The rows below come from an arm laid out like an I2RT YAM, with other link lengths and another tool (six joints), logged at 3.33 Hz.
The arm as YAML. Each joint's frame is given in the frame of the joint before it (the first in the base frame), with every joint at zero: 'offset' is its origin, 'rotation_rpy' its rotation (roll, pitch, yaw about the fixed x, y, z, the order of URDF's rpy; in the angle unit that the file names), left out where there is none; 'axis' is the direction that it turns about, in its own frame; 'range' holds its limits. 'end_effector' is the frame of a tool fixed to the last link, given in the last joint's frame.
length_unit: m
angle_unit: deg
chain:
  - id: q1
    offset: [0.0, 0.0, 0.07]
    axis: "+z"
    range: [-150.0, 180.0]
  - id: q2
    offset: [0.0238, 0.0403, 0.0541]
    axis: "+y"
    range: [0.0, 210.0]
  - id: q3
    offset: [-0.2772, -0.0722, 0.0]
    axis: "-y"
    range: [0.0, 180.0]
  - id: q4
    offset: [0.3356, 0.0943, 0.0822]
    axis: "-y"
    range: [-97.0, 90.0]
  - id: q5
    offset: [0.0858, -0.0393, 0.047]
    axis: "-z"
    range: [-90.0, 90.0]
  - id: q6
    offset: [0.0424, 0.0, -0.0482]
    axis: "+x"
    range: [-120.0, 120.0]
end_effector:
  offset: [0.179, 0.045, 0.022]
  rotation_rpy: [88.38, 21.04, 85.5]
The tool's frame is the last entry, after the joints.
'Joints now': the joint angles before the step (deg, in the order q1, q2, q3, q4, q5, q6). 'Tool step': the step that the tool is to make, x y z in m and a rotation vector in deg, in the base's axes. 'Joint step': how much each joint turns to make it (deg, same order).
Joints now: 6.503 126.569 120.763 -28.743 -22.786 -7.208
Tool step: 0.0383 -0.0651 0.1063 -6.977 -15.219 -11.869
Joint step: -1.843 -2.451 6.243 5.008 12.771 -2.893
